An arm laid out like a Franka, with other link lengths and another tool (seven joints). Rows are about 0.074 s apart.
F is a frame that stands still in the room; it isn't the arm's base.
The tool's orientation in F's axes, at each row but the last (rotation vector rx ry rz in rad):
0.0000, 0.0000, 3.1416
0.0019, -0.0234, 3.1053
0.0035, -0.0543, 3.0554
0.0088, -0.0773, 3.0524
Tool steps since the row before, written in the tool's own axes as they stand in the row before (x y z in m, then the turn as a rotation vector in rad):
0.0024, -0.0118, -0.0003, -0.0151, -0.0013, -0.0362
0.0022, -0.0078, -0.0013, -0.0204, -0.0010, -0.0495
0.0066, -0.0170, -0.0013, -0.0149, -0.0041, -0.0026
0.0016, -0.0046, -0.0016, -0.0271, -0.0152, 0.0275
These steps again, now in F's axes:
-0.0024, 0.0118, -0.0003, 0.0151, 0.0013, -0.0362
-0.0019, 0.0079, -0.0012, 0.0204, 0.0010, -0.0495
-0.0051, 0.0175, -0.0007, 0.0152, 0.0029, -0.0025
-0.0012, 0.0048, -0.0014, 0.0284, 0.0113, 0.0280

